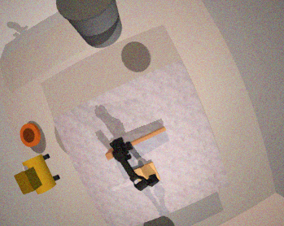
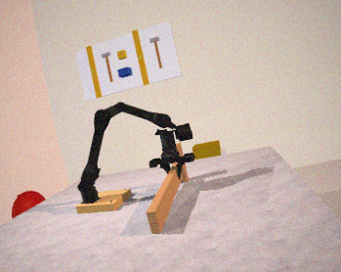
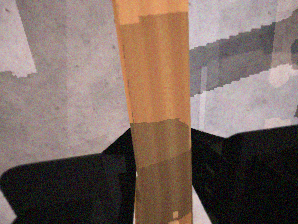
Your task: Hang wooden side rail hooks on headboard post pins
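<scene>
The wooden headboard post lies 1 cm behind my gripper tip, 11 cm to the left of it and 4 cm above it.
</scene>
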